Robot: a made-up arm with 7 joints.
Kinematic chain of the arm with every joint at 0, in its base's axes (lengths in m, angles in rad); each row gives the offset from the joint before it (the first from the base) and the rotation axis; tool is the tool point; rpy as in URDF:
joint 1: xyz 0 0 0.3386 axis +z
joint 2: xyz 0 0 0 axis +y
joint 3: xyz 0 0 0.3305 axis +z
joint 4: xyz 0.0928 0 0 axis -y
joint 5: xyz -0.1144 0 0.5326 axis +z
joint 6: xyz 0 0 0 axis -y
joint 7: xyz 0.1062 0 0 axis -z
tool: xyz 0 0 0 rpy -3.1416 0 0
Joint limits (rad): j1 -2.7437..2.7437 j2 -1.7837..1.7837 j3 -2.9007..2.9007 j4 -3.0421..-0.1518 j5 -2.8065..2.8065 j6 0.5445..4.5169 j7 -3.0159..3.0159
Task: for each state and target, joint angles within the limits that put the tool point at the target. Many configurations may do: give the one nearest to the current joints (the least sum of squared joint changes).
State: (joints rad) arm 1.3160 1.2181 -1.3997 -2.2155 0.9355 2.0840 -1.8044
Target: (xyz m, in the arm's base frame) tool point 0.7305 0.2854 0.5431
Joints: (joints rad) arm 1.5707 1.1566 -1.6083 -1.7854 0.9127 2.1339 -1.8044
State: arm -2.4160 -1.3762 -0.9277 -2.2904 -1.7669 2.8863 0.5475
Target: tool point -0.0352 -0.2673 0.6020
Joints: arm -1.8361 -1.2801 -0.2013 -2.8886 -1.8327 2.9738 0.5475
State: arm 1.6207 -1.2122 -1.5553 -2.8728 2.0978 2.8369 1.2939
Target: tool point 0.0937 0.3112 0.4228
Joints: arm 2.0675 -1.6541 -0.9850 -2.9990 2.2628 2.6880 1.2939
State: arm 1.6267 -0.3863 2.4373 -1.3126 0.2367 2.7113 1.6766
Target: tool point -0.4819 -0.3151 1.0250
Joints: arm 1.4798 0.0022 2.2908 -1.3003 0.2724 2.8751 1.6766
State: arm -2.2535 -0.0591 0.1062 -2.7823 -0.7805 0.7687 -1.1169
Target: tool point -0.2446 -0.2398 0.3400
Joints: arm -2.2831 -0.7888 0.1283 -2.9734 -0.7079 0.5445 -1.1169
